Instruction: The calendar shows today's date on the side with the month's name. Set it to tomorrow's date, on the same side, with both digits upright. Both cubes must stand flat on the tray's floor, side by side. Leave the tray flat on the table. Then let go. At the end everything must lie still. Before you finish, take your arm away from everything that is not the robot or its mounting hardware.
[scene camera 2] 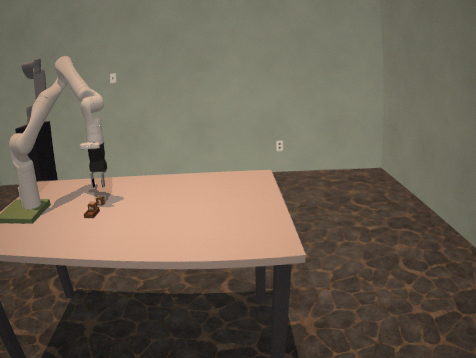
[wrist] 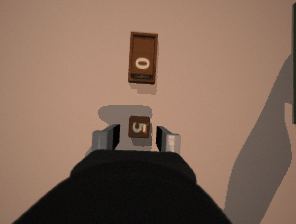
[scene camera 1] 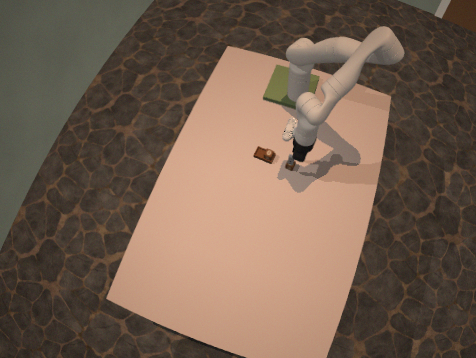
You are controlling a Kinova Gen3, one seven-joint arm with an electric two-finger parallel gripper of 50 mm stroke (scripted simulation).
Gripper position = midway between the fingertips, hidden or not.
I see my gripper [wrist: 138, 134] and a tray [wrist: 142, 42].
